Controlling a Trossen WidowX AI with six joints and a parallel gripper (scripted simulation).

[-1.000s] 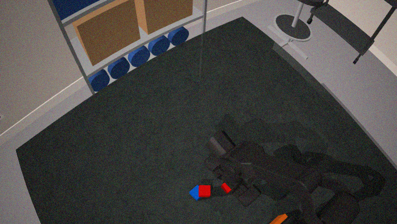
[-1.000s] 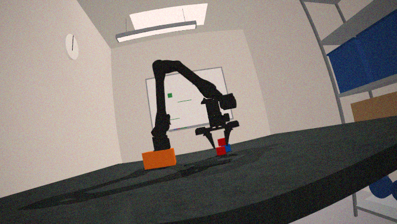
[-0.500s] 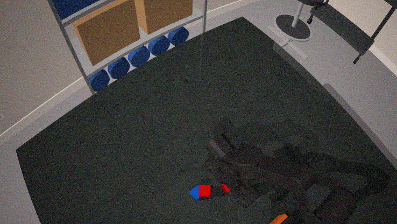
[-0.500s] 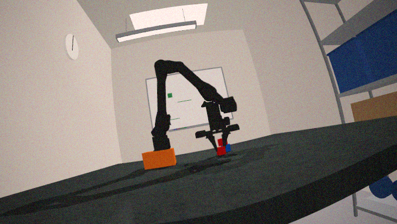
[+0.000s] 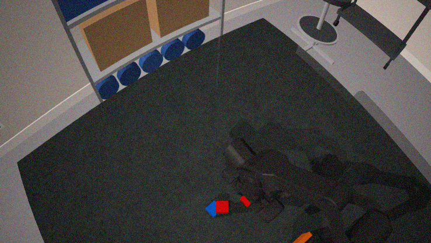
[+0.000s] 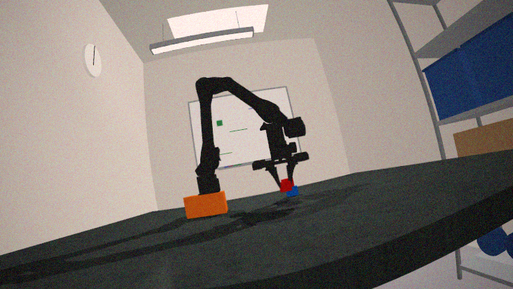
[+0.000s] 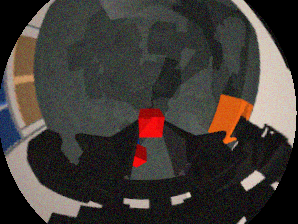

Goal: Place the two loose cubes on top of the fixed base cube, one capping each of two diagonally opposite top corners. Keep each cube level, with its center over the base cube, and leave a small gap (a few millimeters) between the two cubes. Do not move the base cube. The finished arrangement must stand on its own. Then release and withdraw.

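The blue cube is 10 cm to the left of my gripper tip, 3 cm below it and 3 cm ahead of it.
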